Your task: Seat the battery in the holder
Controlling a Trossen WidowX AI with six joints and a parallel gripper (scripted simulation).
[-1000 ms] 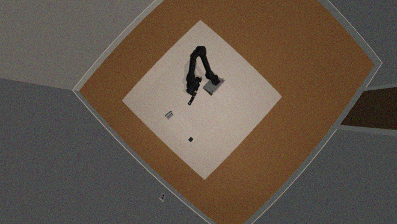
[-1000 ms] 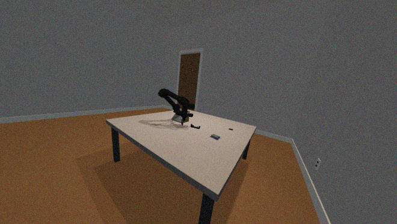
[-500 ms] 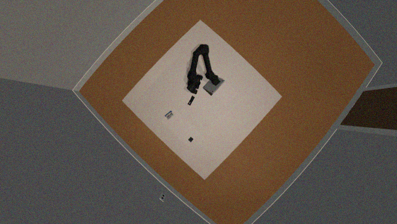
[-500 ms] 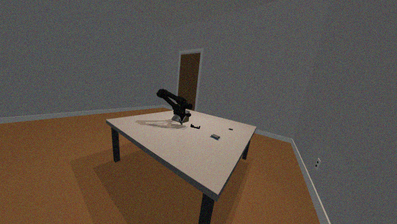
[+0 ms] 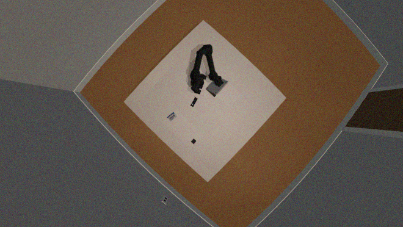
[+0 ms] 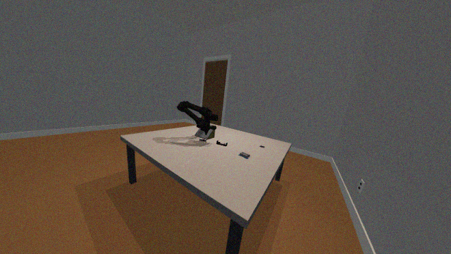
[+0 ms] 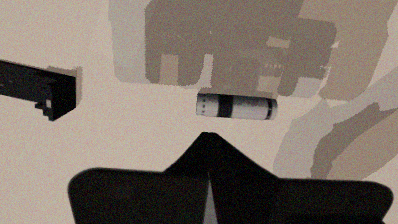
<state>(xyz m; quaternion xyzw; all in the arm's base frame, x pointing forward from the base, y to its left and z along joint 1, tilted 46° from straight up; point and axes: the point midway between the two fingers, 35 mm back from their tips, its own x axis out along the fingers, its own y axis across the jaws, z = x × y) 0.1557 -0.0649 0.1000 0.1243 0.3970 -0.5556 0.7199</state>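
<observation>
The battery is 2 cm behind my gripper tip, 1 cm to the right of it and 6 cm below it.
</observation>
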